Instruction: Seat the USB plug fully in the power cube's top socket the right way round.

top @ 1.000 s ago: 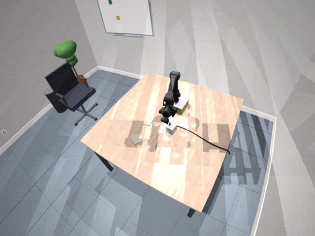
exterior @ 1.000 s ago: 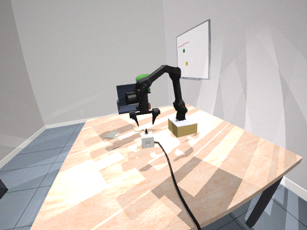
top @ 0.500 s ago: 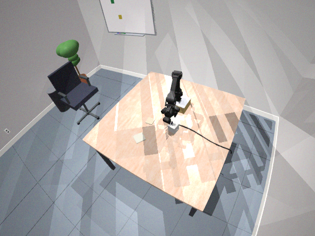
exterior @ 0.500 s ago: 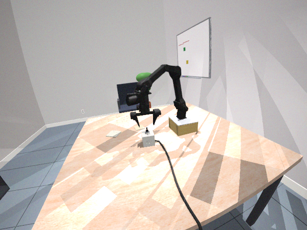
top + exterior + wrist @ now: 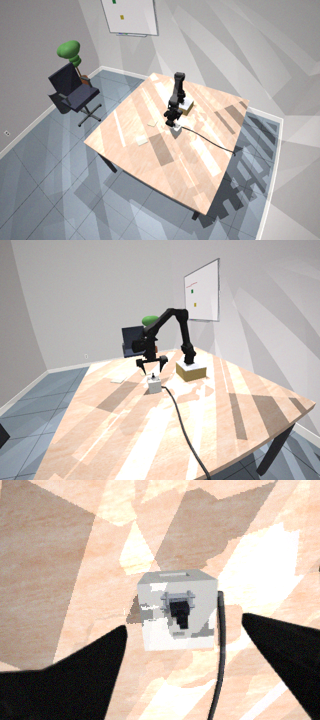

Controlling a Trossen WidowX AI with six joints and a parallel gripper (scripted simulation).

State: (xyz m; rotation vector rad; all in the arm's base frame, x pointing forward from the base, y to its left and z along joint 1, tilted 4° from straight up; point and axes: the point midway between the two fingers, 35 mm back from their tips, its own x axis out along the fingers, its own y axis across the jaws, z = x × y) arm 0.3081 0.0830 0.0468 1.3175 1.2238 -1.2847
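My gripper tip is now 20 mm above the black USB plug.
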